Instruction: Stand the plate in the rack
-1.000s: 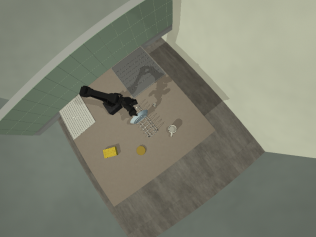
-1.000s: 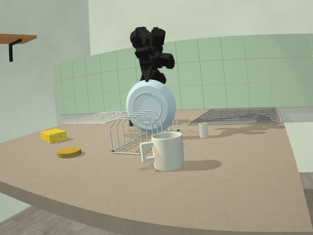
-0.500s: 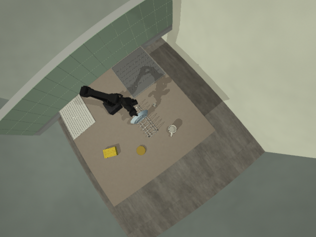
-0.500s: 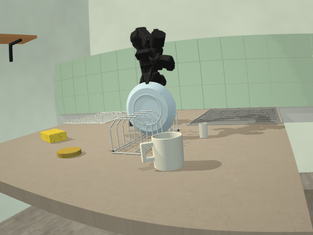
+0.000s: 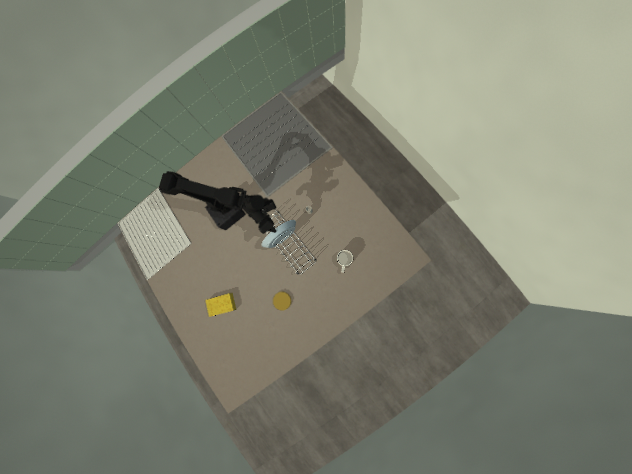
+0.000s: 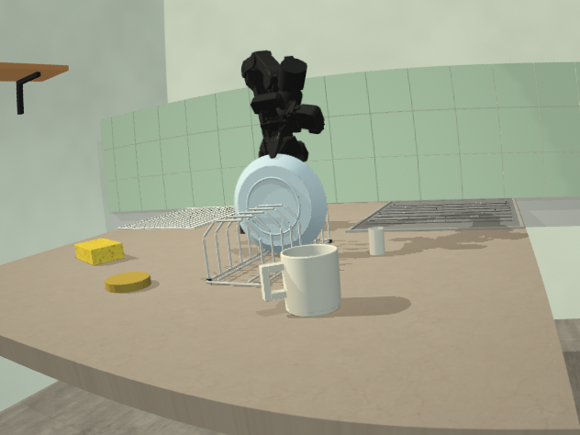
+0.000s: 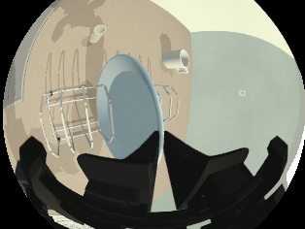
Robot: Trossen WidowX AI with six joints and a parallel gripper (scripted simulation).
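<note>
The pale blue plate is 11 cm below my hand, 3 cm ahead of it and 1 cm to the left of it. Also, from my hand: cream mug 27 cm ahead, 22 cm to the left, 18 cm below; yellow disc 30 cm ahead, 21 cm below, 15 cm to the right; small white cup 21 cm below, 18 cm to the left, 4 cm behind.
</note>
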